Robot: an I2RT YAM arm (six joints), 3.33 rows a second.
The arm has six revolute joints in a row. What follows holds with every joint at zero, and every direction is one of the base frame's.
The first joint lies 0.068 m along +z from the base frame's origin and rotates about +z.
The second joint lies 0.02 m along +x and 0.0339 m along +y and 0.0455 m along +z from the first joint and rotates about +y.
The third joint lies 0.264 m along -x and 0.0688 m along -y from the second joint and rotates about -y.
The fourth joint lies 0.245 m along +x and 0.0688 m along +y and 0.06 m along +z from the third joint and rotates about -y.
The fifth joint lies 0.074 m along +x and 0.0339 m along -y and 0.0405 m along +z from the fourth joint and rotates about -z.
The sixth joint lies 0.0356 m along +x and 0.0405 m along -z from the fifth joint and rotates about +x.
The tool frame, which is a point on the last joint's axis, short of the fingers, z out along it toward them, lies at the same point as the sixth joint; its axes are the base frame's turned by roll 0, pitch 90 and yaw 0 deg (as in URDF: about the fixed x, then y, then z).
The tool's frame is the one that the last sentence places.
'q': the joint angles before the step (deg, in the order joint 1, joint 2, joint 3, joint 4, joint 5, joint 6). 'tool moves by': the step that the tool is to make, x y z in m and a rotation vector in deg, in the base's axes. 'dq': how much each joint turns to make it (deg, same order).
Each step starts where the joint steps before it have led.
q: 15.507, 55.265, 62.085, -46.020, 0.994, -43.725
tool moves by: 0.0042, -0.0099, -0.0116, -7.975, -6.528, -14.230
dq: -0.092, -1.764, -5.124, 7.381, 16.958, 1.047
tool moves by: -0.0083, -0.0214, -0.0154, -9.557, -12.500, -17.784
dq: -2.504, -6.469, -10.593, 15.692, 19.353, -3.612
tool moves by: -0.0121, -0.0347, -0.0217, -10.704, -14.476, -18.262
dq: -9.034, -7.118, -15.678, 31.176, 11.837, -14.220
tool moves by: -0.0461, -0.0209, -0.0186, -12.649, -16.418, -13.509
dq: -7.969, -10.431, -17.651, 40.150, 2.088, -21.299
